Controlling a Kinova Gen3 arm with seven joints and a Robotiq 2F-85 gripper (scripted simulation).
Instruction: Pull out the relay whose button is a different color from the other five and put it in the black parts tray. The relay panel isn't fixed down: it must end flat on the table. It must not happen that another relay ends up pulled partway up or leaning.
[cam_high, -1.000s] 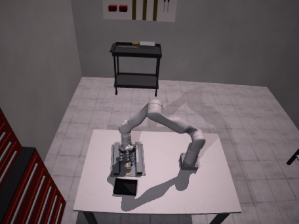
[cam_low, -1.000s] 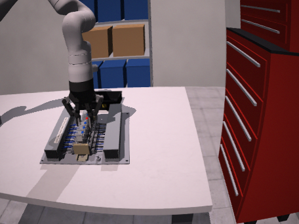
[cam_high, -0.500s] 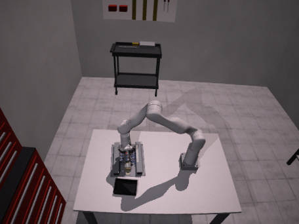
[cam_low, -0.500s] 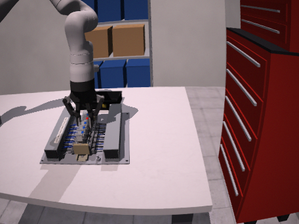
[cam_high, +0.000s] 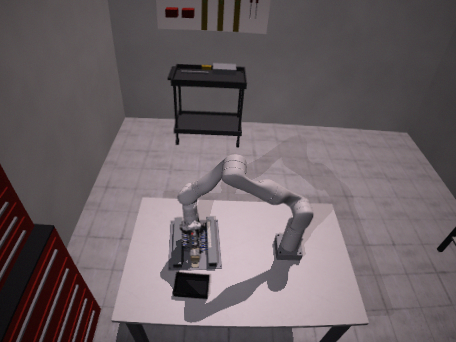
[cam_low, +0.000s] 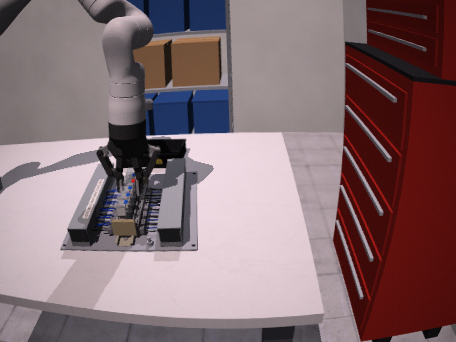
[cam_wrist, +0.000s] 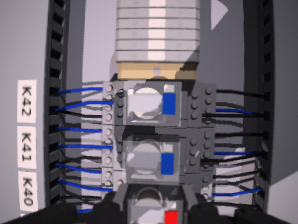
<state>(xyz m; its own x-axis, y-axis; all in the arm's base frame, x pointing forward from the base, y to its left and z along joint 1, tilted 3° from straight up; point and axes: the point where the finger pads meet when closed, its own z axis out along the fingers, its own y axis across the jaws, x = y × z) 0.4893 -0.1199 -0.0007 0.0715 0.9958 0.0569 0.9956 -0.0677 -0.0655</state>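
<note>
The red-button relay is 10 mm below my hand. From my hand the other things lie so: black parts tray 270 mm to the left, 40 mm below, 40 mm ahead.
</note>
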